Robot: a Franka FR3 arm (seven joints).
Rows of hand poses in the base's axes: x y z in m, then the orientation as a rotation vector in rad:
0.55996, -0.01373, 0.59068, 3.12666, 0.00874, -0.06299
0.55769, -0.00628, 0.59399, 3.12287, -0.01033, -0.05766
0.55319, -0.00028, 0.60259, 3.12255, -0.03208, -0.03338
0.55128, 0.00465, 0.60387, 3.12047, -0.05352, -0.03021
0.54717, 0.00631, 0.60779, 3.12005, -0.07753, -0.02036
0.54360, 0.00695, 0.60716, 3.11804, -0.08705, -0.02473
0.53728, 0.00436, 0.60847, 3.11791, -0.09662, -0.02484
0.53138, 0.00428, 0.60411, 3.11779, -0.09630, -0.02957
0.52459, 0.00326, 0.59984, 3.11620, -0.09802, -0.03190
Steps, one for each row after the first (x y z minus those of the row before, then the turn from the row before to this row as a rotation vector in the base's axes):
-0.00227, 0.00745, 0.00331, -0.00412, -0.00346, -0.01210
-0.00450, 0.00600, 0.00860, -0.00083, -0.01567, -0.01378
-0.00191, 0.00493, 0.00128, -0.00199, -0.00213, -0.01371
-0.00411, 0.00166, 0.00392, -0.00026, -0.00647, -0.01532
-0.00357, 0.00064, -0.00063, -0.00170, 0.00279, -0.00615
-0.00632, -0.00259, 0.00131, 0.00010, 0.00000, -0.00614
-0.00590, -0.00008, -0.00436, 0.00001, 0.00304, 0.00017
-0.00679, -0.00102, -0.00427, -0.00148, 0.00154, -0.00114

